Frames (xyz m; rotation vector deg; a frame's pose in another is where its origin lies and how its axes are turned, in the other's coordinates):
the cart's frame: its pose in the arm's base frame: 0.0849 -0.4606 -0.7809 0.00 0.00 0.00
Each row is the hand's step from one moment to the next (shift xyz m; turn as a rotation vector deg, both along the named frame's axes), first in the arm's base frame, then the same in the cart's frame.
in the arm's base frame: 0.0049 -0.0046 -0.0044 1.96 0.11 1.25
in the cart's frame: 0.0049 -0.0046 -0.0044 1.96 0.11 1.25
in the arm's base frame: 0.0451 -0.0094 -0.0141 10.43 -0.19 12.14
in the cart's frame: 0.0451 -0.0094 -0.0141 10.43 -0.19 12.14
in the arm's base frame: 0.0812 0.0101 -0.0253 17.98 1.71 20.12
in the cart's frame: 0.0812 0.0101 -0.0253 17.98 1.71 20.12
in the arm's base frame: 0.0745 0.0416 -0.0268 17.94 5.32 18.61
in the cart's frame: 0.0745 0.0416 -0.0268 17.94 5.32 18.61
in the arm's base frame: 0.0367 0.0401 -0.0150 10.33 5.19 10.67
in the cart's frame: 0.0367 0.0401 -0.0150 10.33 5.19 10.67
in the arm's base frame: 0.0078 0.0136 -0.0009 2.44 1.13 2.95
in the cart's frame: 0.0078 0.0136 -0.0009 2.44 1.13 2.95
